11 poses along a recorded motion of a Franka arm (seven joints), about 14 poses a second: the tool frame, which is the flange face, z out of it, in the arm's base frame.
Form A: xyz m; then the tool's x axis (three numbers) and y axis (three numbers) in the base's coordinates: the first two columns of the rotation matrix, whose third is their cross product.
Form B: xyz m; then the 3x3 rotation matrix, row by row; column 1 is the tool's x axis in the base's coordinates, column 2 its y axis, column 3 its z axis. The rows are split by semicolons. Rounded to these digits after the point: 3 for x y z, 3 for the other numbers.
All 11 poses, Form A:
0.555 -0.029 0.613 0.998 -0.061 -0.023 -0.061 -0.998 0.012
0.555 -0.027 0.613 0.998 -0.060 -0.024 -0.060 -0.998 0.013
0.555 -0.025 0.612 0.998 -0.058 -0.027 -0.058 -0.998 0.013
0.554 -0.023 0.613 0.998 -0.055 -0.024 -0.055 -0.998 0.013
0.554 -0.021 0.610 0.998 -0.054 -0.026 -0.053 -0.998 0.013
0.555 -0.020 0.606 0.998 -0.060 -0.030 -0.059 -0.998 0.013
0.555 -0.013 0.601 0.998 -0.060 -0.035 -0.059 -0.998 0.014
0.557 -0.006 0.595 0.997 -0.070 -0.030 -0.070 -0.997 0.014
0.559 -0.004 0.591 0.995 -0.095 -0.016 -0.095 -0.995 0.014
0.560 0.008 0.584 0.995 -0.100 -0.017 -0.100 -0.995 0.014
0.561 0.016 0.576 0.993 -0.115 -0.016 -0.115 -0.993 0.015
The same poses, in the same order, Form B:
0.555 -0.029 0.613; 0.998 -0.061 -0.024; -0.061 -0.998 -0.011; -0.023 0.012 -1.000
0.555 -0.027 0.613; 0.998 -0.060 -0.025; -0.060 -0.998 -0.012; -0.024 0.013 -1.000
0.555 -0.025 0.612; 0.998 -0.058 -0.028; -0.058 -0.998 -0.011; -0.027 0.013 -0.999
0.554 -0.023 0.613; 0.998 -0.055 -0.025; -0.055 -0.998 -0.012; -0.024 0.013 -0.999
0.554 -0.021 0.610; 0.998 -0.053 -0.027; -0.054 -0.998 -0.012; -0.026 0.013 -0.999
0.555 -0.020 0.606; 0.998 -0.059 -0.031; -0.060 -0.998 -0.011; -0.030 0.013 -1.000
0.555 -0.013 0.601; 0.998 -0.059 -0.036; -0.060 -0.998 -0.012; -0.035 0.014 -1.000
0.557 -0.006 0.595; 0.997 -0.070 -0.031; -0.070 -0.997 -0.012; -0.030 0.014 -0.999
0.559 -0.004 0.591; 0.995 -0.095 -0.017; -0.095 -0.995 -0.012; -0.016 0.014 -0.999
0.560 0.008 0.584; 0.995 -0.100 -0.018; -0.100 -0.995 -0.012; -0.017 0.014 -1.000
0.561 0.016 0.576; 0.993 -0.115 -0.018; -0.115 -0.993 -0.013; -0.016 0.015 -0.999

